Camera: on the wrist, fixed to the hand. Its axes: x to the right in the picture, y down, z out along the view.
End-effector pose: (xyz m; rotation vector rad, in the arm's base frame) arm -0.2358 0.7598 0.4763 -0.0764 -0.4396 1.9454
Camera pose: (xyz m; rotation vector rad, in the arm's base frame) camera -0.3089 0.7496 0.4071 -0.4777 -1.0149 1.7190
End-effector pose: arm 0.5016 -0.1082 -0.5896 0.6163 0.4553 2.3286
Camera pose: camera 0.4238 -0.1720 -0.5791 0.2876 -0.2551 2.2765
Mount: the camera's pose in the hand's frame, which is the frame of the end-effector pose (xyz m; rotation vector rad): 0.0106 0.0909 -0.0431 -0.6201 0.0135 -0.0259
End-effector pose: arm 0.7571 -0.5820 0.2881 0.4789 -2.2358 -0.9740
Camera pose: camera 0.7724 -0.5502 0.3829 0.2282 -1.7842 -1.5853
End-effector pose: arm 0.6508 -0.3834 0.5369 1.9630 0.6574 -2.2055
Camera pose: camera 0.7220 -0.4462 0.5019 1.6432 1.1953 -1.7038
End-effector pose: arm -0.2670 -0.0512 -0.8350 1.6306 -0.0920 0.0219
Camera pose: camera -0.2613 -0.0141 -0.7411 1.0116 -0.0590 -0.0148
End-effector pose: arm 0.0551 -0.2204 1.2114 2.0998 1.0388 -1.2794
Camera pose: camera 0.1536 -0.2409 1.2221 1.6216 1.2716 -0.8074
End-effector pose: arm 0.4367 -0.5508 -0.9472 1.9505 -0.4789 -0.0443
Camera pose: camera 0.4289 -0.5481 -0.8464 1.3470 -0.3739 -0.1751
